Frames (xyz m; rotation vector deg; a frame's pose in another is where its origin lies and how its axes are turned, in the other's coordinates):
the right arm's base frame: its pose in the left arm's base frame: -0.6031 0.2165 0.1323 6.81 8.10 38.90
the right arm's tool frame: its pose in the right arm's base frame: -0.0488 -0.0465 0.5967 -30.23 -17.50 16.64
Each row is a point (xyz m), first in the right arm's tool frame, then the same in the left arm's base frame.
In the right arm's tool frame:
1: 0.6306 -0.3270 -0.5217
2: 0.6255 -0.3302 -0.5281
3: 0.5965 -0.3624 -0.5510
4: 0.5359 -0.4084 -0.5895
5: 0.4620 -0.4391 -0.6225
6: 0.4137 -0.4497 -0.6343
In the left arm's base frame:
1: 0.2778 0.4223 0.4761
2: 0.2801 0.4159 0.4706
3: 0.2983 0.3725 0.4568
4: 0.3165 0.2942 0.4285
5: 0.3141 0.2136 0.3970
6: 0.3015 0.1667 0.3818

